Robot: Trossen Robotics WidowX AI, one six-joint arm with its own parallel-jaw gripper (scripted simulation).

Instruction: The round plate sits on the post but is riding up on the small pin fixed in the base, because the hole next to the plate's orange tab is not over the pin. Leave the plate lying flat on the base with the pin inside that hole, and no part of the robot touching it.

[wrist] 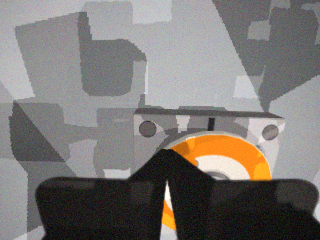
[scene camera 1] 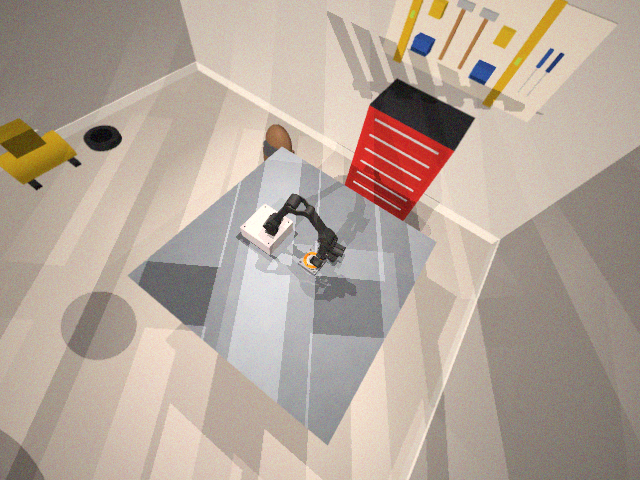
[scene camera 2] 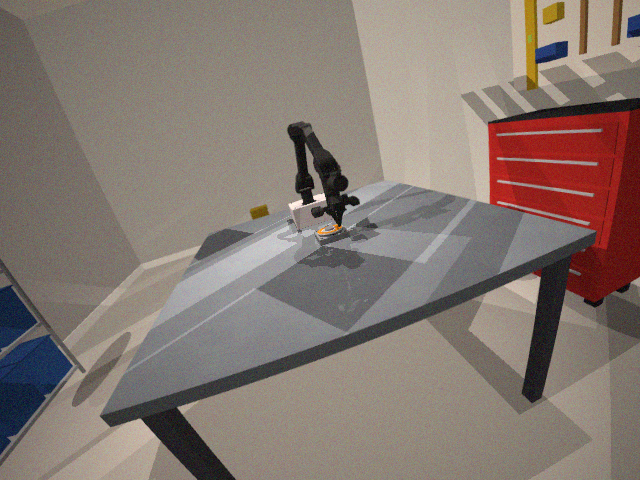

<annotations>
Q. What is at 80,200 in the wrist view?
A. My gripper.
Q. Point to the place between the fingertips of my gripper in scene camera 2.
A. At 339,226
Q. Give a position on a round plate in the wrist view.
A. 230,154
</annotations>
